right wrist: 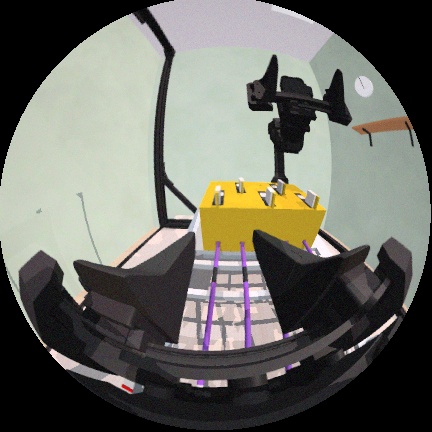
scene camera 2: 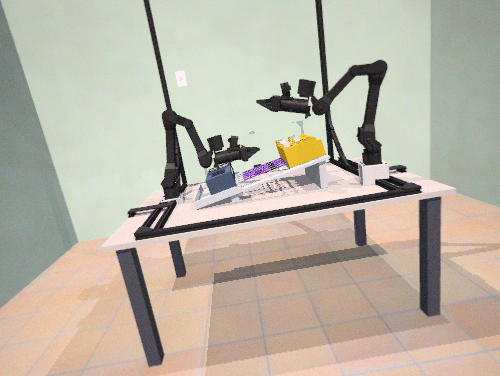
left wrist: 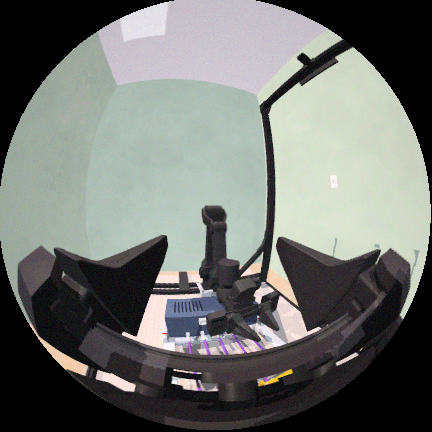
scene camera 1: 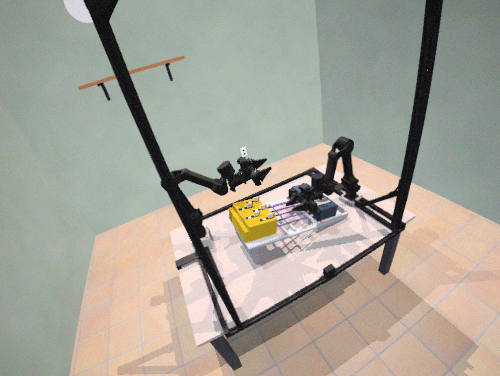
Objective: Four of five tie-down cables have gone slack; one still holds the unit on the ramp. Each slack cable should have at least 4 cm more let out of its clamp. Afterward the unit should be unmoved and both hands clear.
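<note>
A yellow clamp block (scene camera 1: 257, 231) (scene camera 2: 305, 153) (right wrist: 260, 227) with several white levers (right wrist: 270, 196) sits at the ramp's high end. The navy unit (scene camera 1: 326, 209) (scene camera 2: 221, 182) (left wrist: 187, 321) sits low on the white ramp (scene camera 2: 280, 176). Purple cables (scene camera 2: 256, 172) (left wrist: 205, 347) (right wrist: 212, 297) run between them, two with dark bands visible in the right wrist view; which are slack cannot be told. My left gripper (scene camera 2: 259, 102) (right wrist: 309, 60) is wide open and empty, high above the block. My right gripper (scene camera 2: 258, 149) (left wrist: 269, 334) (right wrist: 224, 235) is partly open and empty, above the cables, facing the block. Its fingers hide some cables.
The table (scene camera 1: 280, 280) (scene camera 2: 400, 187) carries a black rail frame (scene camera 2: 280, 213) around its edges, with tall black posts (scene camera 1: 145, 125) rising from it. The ramp's high end stands on a white support (scene camera 2: 316, 175). The right arm reaches over the unit.
</note>
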